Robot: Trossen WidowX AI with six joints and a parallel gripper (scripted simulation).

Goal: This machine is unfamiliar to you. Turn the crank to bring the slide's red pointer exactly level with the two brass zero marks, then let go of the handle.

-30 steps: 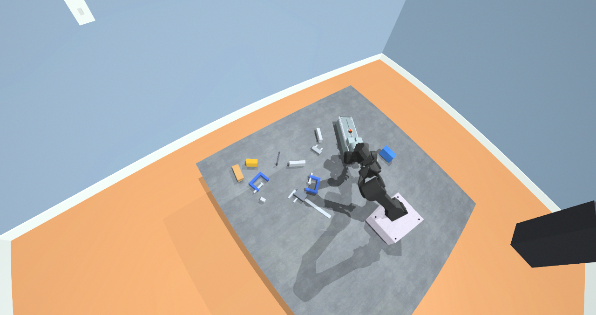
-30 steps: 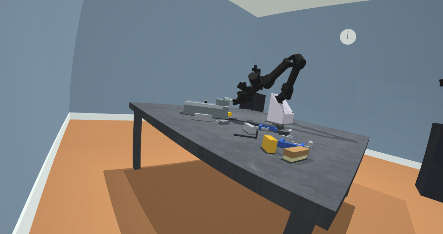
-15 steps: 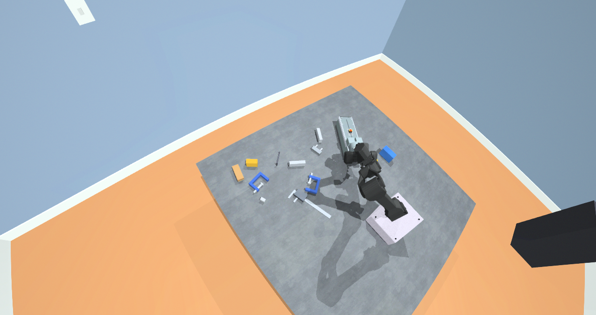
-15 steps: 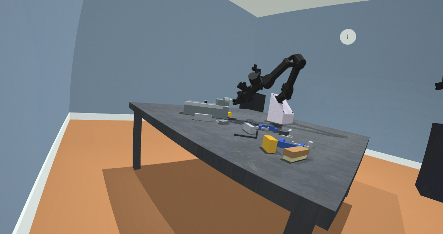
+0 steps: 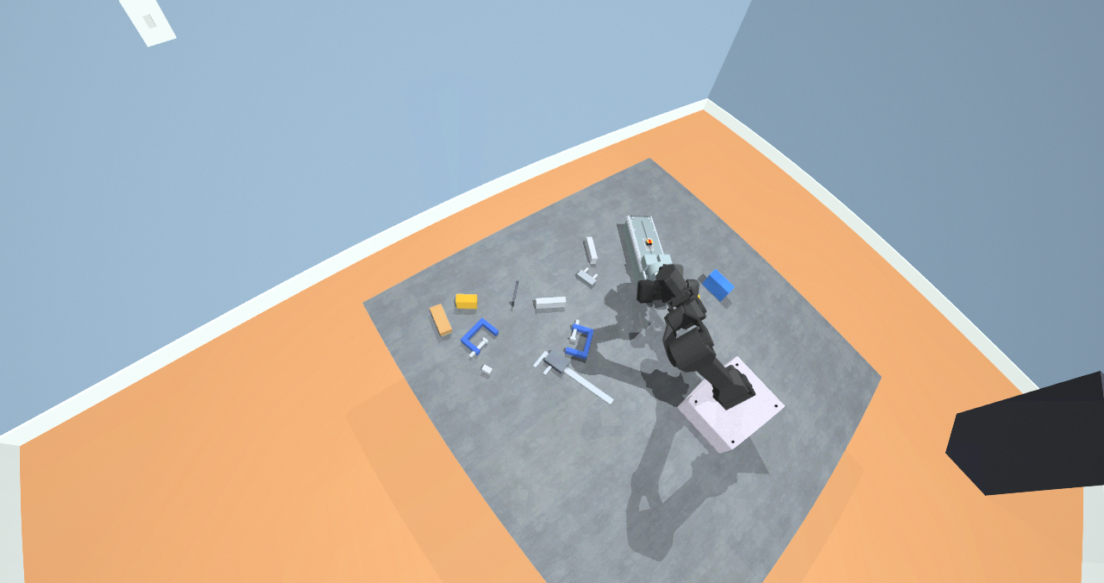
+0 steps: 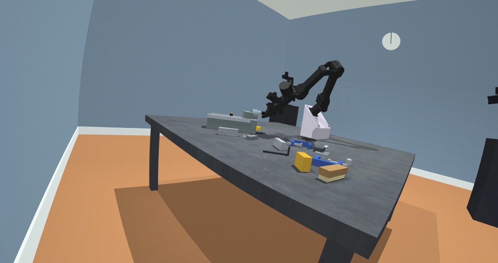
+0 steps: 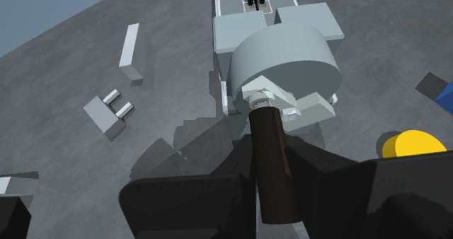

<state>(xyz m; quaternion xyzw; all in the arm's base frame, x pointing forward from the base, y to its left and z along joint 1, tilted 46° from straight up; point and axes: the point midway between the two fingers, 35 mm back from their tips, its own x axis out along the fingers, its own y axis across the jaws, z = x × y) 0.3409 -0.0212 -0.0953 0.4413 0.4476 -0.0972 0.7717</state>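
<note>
Right now my gripper tip is 10 mm past the dark handle, 10 mm to the right of it and 20 mm below it. Round my gripper tip: red pointer (130 mm ahead, 110 mm to the right, 10 mm below); yellow round piece (100 mm behind, 130 mm to the right, 80 mm below); pronged grey block (170 mm ahead, 110 mm to the left, 80 mm below).
</note>
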